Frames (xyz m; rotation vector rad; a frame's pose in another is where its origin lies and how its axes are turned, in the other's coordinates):
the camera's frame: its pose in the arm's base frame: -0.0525 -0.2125 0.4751 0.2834 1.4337 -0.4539
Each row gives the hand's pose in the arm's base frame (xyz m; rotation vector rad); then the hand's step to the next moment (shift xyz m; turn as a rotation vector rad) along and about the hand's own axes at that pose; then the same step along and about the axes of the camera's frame.
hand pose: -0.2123 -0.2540 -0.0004 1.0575 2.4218 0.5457
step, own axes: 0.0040 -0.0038 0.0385 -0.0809 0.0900 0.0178
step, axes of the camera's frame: 0.0345 0.0168 0.0064 -0.0415 0.0463 0.1053
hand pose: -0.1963 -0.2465 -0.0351 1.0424 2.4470 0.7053
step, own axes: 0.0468 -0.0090 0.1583 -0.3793 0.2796 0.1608
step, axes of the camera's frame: 0.1308 0.1007 -0.0095 -0.0464 0.1563 0.4705
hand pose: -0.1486 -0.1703 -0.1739 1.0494 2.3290 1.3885
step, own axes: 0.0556 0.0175 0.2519 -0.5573 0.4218 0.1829
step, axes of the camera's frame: 0.0871 0.2426 -0.0203 -0.1023 0.1872 0.6903
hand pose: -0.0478 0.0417 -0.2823 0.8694 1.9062 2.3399
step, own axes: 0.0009 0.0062 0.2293 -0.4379 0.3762 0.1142
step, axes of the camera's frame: -0.0506 0.2237 -0.0043 -0.1120 0.1114 0.5669
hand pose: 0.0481 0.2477 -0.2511 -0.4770 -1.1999 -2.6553
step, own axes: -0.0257 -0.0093 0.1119 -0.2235 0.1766 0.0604
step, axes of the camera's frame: -0.0617 0.0972 0.0049 -0.0497 0.0660 0.2792
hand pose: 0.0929 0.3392 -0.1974 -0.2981 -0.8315 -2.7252
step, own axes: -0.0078 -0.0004 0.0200 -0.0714 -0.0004 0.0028
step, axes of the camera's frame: -0.0148 0.0150 0.0041 0.0201 0.0469 0.0500
